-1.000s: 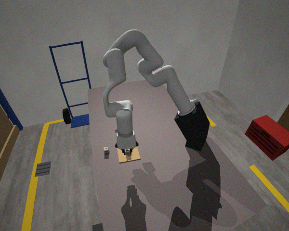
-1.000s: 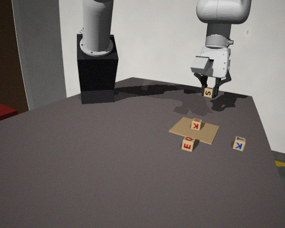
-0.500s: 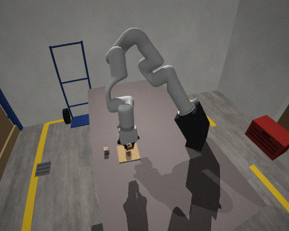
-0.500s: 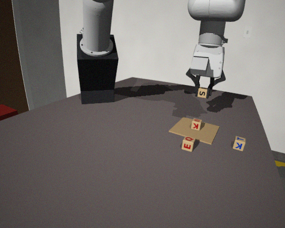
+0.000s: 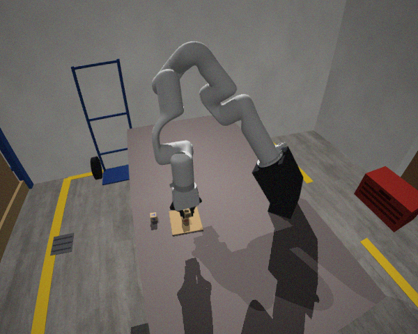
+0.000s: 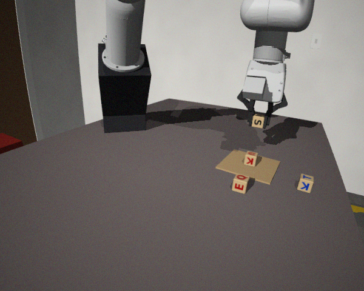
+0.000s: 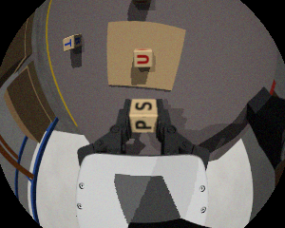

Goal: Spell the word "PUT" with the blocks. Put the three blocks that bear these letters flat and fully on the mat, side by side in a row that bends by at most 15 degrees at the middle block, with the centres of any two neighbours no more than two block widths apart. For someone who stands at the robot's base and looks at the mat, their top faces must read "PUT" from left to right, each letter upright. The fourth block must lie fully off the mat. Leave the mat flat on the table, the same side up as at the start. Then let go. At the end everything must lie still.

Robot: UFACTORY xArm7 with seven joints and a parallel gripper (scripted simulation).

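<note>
Right now my hand is 5 cm to the left of the tan mat and 12 cm above it.
</note>
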